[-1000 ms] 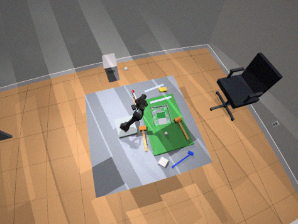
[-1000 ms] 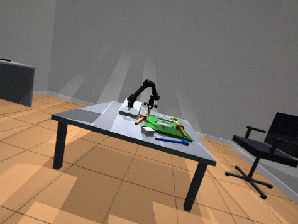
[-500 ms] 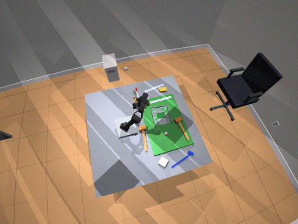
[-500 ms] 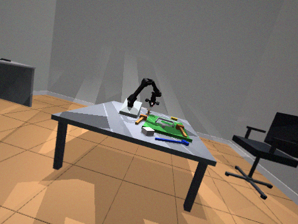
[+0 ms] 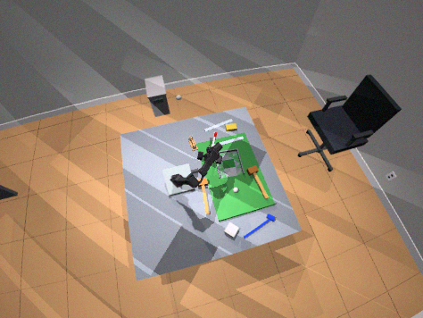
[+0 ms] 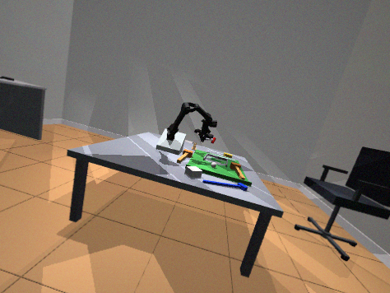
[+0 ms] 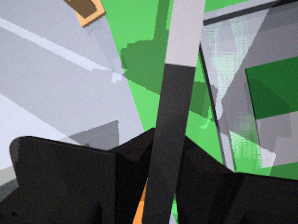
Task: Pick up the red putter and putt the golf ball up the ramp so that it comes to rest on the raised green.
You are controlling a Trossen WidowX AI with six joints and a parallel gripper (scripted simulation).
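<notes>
My gripper tip is now 10 cm to the right of the red putter, 5 cm short of it and 2 cm below it. The rest, counted from my gripper tip: yellow block (34 cm to the left, 32 cm ahead, 13 cm below); green mat (19 cm ahead, 14 cm below, 10 cm to the right); white golf ball (26 cm to the right, 15 cm ahead, 12 cm below).
</notes>
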